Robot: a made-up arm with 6 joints.
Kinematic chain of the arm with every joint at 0, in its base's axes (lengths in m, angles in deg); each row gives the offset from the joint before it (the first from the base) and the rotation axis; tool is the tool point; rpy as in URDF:
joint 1: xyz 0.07 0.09 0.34 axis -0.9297 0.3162 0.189
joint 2: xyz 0 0.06 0.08 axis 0.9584 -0.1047 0.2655
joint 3: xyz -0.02 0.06 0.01 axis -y
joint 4: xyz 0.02 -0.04 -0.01 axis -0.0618 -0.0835 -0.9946
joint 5: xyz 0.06 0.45 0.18 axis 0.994 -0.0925 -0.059
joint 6: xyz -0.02 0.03 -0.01 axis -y
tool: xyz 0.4 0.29 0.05 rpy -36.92 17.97 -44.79
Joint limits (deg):
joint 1: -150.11..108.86
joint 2: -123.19..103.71
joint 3: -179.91..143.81
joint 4: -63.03..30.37
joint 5: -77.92..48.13
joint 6: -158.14..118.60
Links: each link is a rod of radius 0.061 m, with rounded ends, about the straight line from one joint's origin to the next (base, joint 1, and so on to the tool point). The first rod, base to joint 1, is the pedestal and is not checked.
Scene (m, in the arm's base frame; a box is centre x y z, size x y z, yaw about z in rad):
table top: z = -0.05
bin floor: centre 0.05 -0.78 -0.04 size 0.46 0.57 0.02 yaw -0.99
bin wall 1: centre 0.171 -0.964 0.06 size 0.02 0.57 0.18 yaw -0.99
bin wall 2: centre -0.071 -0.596 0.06 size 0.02 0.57 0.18 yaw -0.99
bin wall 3: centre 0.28 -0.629 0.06 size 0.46 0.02 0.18 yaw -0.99
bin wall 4: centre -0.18 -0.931 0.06 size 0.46 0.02 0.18 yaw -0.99
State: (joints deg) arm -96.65 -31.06 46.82 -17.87 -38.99 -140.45
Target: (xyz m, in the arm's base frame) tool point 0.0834 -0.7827 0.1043
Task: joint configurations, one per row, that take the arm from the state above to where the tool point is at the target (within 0.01 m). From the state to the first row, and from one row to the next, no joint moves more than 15 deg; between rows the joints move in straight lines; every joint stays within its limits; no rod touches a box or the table.
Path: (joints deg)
1: -101.10 -30.11 42.49 -13.94 -31.73 -126.30
2: -105.56 -29.16 38.17 -10.02 -24.47 -112.14
3: -110.02 -28.21 33.84 -6.09 -17.21 -97.99
4: -114.47 -27.26 29.52 -2.16 -9.95 -83.84
5: -118.93 -26.31 25.19 1.77 -2.69 -69.69
6: -123.38 -25.36 20.87 5.69 4.57 -55.53
7: -127.84 -24.41 16.54 9.62 11.83 -41.38
8: -132.29 -23.46 12.22 13.55 19.09 -27.23
9: -136.74 -22.52 7.89 17.47 26.35 -13.08
10: -141.20 -21.57 3.57 21.40 33.61 1.08
11: -145.66 -20.62 -0.76 25.33 40.87 15.23
12: -150.11 -19.67 -5.08 29.25 48.13 29.38

